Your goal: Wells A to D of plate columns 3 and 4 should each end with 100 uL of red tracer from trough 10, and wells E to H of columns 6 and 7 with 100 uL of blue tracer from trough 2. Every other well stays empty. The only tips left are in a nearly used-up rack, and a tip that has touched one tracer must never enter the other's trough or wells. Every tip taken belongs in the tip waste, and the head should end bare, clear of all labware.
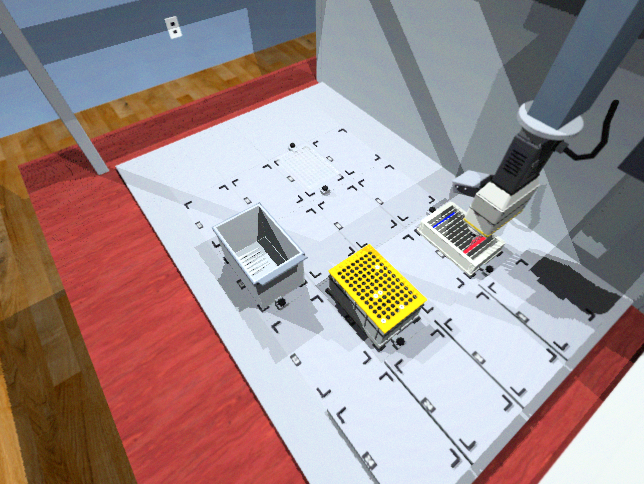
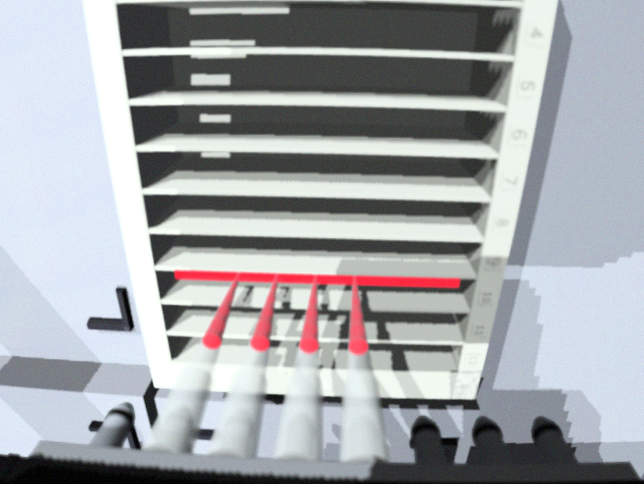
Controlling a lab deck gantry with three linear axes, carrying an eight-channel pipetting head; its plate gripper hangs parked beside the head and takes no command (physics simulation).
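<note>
The pipetting head (image 1: 500,205) stands over the trough reservoir (image 1: 443,250) (image 2: 139,234). Four neighbouring channels carry tips (image 2: 309,333), with red in their lower parts; their ends meet the red tracer (image 1: 474,244) (image 2: 406,281) in trough 10. The other four nozzles are bare. Blue tracer (image 1: 444,220) lies in trough 2. The yellow tip rack (image 1: 386,327) holds several scattered tips among mostly empty holes. The pale clear plate (image 1: 308,166) lies at the back; its wells are too small to read. The parked plate gripper (image 1: 463,187) hangs beside the head; its opening cannot be made out.
The grey, open-topped tip waste bin (image 1: 283,271) stands left of the tip rack, its walls rising high. Small dark knobs (image 1: 400,341) (image 1: 281,301) stand at the labware edges. A grey upright post (image 1: 67,114) stands at the deck's left edge.
</note>
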